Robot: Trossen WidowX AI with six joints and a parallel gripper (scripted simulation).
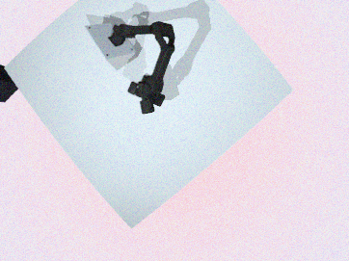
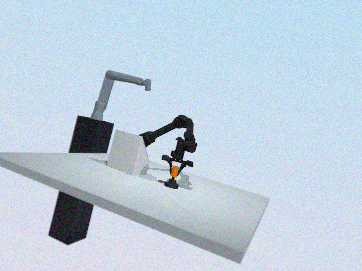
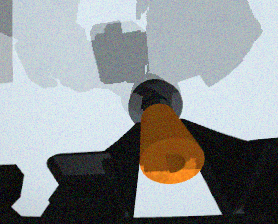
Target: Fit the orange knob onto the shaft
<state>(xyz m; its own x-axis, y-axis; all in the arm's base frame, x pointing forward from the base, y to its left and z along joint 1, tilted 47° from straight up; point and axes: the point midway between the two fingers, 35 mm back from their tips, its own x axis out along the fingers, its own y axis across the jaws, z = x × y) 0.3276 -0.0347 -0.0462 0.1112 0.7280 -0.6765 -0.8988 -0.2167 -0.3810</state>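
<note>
Now: gripper tip 20 mm below the orange knob. From my gripper tip the other things lie so: dark round pedestal: 40 mm below.
</note>
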